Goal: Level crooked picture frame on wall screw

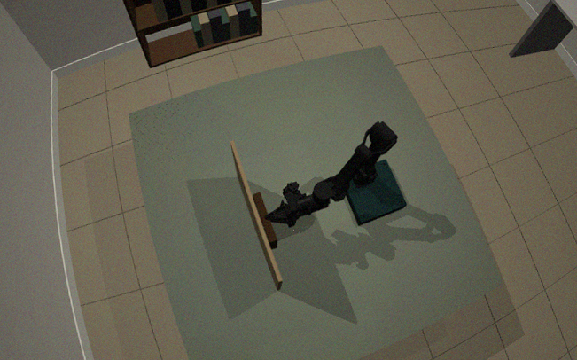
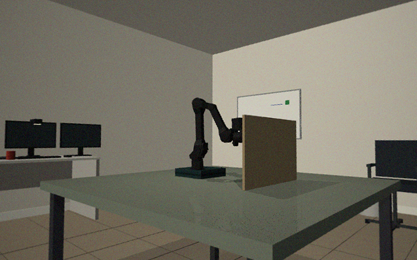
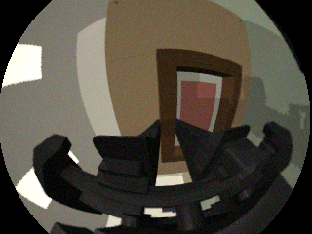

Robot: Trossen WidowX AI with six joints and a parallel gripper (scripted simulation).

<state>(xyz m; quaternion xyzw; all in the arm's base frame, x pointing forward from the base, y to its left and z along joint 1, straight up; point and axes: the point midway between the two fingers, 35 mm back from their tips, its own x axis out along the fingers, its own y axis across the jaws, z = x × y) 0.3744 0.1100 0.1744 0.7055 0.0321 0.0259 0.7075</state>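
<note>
Right now my gripper tip is 5 cm above the brown picture frame and 1 cm short of it. Round my gripper tip: tan wall board: 7 cm below, 2 cm to the right, 2 cm ahead.
</note>
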